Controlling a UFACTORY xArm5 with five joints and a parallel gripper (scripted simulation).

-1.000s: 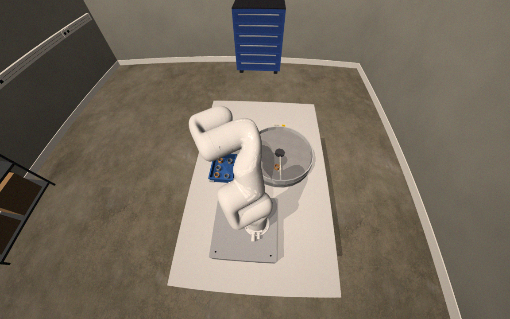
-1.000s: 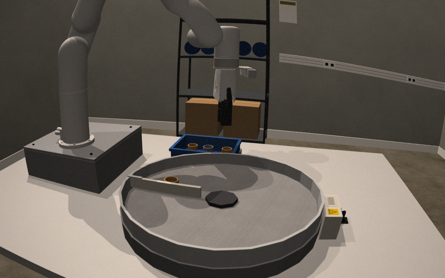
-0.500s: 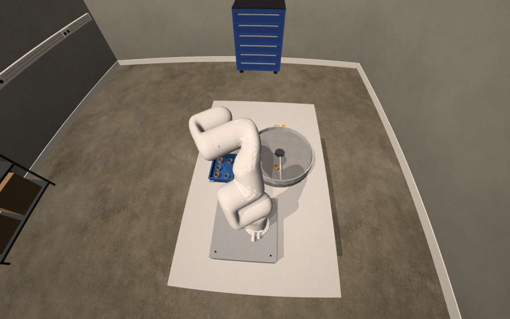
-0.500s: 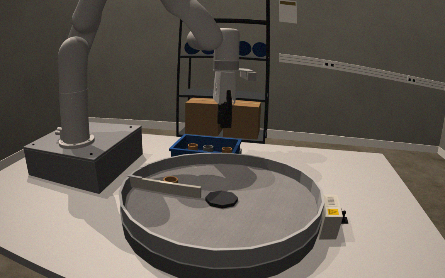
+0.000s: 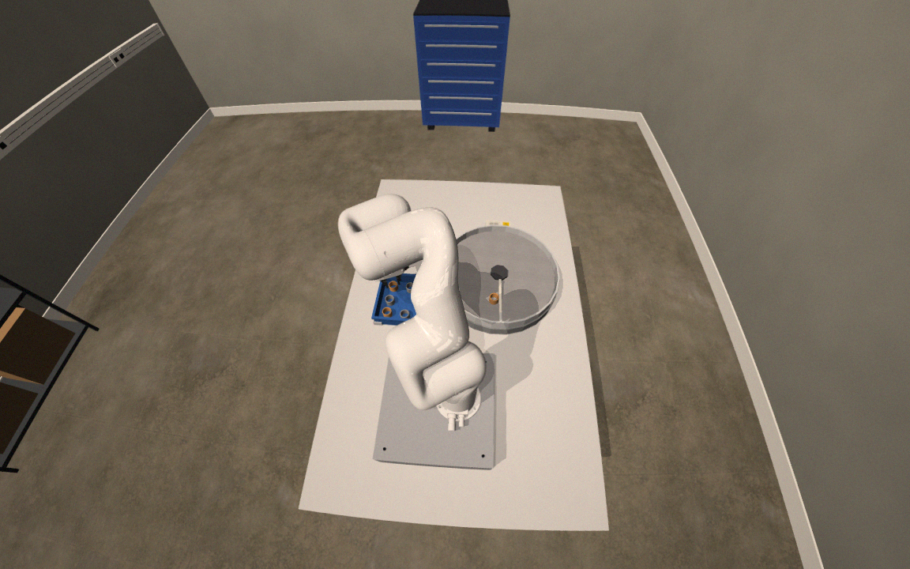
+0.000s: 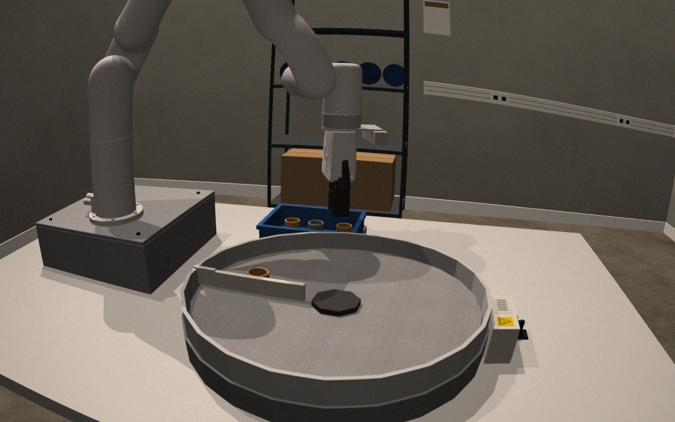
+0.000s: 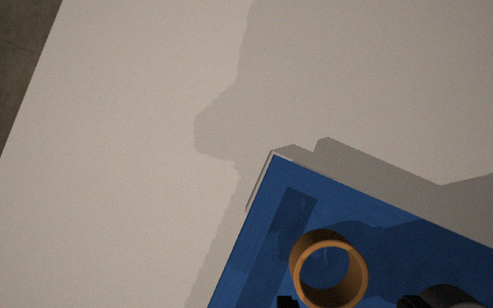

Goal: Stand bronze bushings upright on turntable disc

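Now: hand 40 mm past the blue crate, 20 mm to the left of it and 50 mm above it. Also, from my hand: turntable disc (60 mm ahead, 370 mm to the right, 20 mm below).
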